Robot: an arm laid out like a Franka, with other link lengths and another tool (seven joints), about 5 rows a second.
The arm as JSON. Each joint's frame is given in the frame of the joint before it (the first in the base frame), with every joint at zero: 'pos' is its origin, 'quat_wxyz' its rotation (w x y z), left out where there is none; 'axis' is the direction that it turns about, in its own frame. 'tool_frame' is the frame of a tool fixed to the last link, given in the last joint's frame.
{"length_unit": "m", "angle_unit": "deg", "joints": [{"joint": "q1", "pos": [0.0, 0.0, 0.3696], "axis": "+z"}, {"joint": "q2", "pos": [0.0, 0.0, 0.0], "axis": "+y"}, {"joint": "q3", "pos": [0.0, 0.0, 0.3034], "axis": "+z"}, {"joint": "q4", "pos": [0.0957, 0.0, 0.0], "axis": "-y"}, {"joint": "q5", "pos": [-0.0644, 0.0, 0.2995], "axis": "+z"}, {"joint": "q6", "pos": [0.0, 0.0, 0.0], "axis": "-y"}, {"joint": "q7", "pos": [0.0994, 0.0, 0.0], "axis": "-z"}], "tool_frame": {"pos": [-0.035, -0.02, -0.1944], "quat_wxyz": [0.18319, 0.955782, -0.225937, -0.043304]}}
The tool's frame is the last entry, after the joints.
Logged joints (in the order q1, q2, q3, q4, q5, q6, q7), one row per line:
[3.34 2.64 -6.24 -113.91 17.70 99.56 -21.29]
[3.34 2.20 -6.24 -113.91 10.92 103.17 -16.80]
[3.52 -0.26 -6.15 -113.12 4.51 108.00 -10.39]
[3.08 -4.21 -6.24 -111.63 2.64 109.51 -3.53]
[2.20 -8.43 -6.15 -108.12 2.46 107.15 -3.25]
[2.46 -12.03 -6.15 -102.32 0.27 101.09 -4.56]
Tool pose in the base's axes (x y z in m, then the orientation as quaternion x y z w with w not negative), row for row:
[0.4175 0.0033 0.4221 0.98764 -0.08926 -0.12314 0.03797]
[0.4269 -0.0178 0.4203 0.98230 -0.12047 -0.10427 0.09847]
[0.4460 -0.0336 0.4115 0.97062 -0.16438 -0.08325 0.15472]
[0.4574 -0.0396 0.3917 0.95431 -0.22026 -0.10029 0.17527]
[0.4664 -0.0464 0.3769 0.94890 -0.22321 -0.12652 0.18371]
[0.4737 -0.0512 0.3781 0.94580 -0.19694 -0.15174 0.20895]
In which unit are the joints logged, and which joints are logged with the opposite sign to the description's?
The joints are logged in degrees. Opposite sign: q2.
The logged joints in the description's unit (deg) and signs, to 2 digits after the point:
[3.34 -2.64 -6.24 -113.91 17.70 99.56 -21.29]
[3.34 -2.20 -6.24 -113.91 10.92 103.17 -16.80]
[3.52 0.26 -6.15 -113.12 4.51 108.00 -10.39]
[3.08 4.21 -6.24 -111.63 2.64 109.51 -3.53]
[2.20 8.43 -6.15 -108.12 2.46 107.15 -3.25]
[2.46 12.03 -6.15 -102.32 0.27 101.09 -4.56]

